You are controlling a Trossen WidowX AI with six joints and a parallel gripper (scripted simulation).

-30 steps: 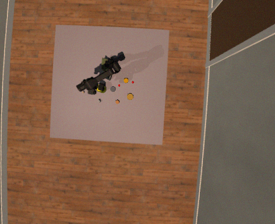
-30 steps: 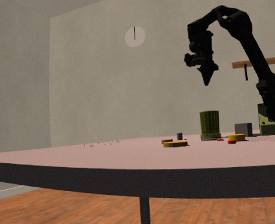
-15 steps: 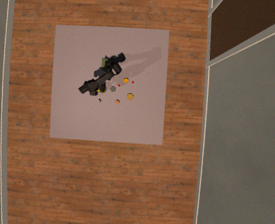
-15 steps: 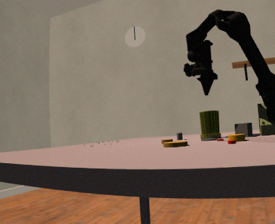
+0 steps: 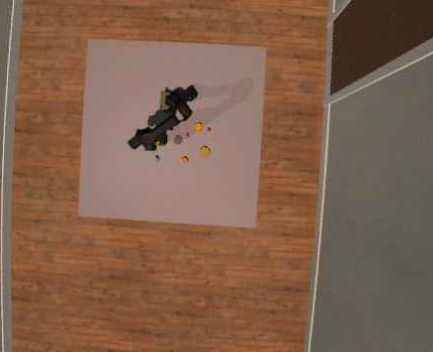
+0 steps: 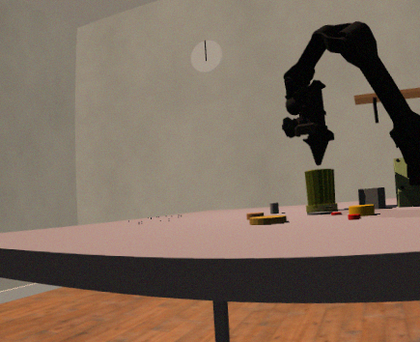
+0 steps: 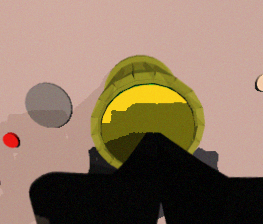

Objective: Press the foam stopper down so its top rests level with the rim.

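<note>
My hand is 6 cm above the foam stopper. Also, from my hand: grey block (14 cm behind, 13 cm below, 6 cm to the left); grey disc (15 cm below, 12 cm to the left, 2 cm behind); small grey cylinder (14 cm below, 14 cm ahead, 1 cm to the right).
</note>
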